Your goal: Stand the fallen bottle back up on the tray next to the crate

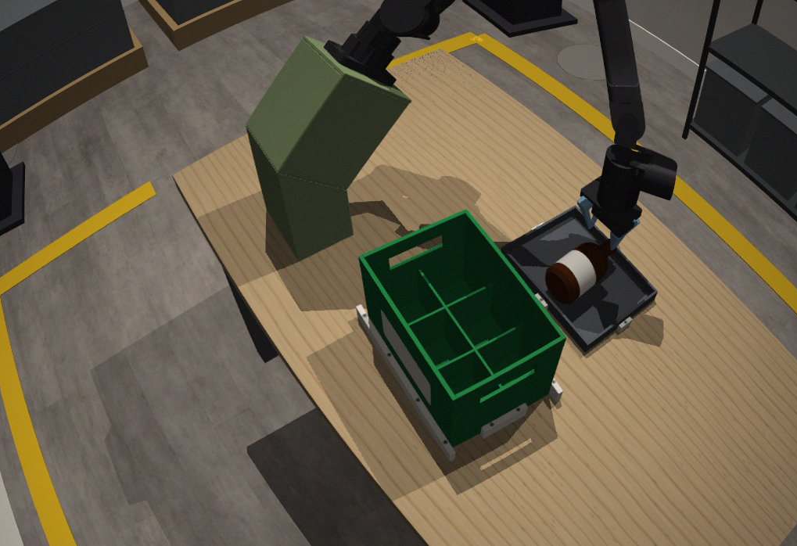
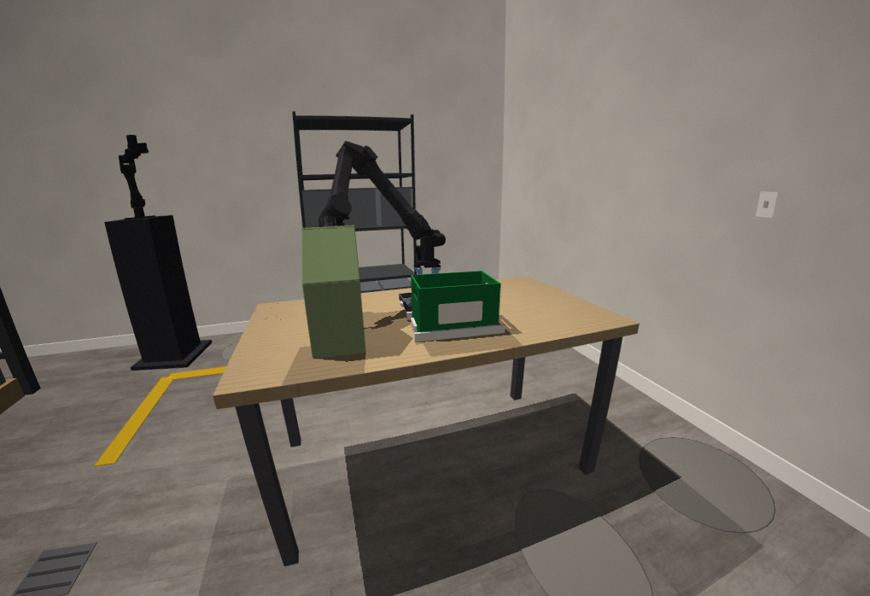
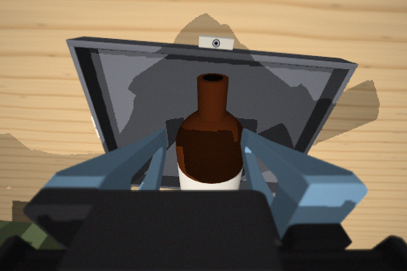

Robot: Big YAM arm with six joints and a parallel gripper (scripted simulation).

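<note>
My hand is 1 cm short of the brown bottle, 4 cm to the left of it and 4 cm above it. The rest, counted from my hand: dark grey tray (1 cm ahead, 4 cm to the right, 7 cm below); then green crate (5 cm ahead, 32 cm to the right).
</note>
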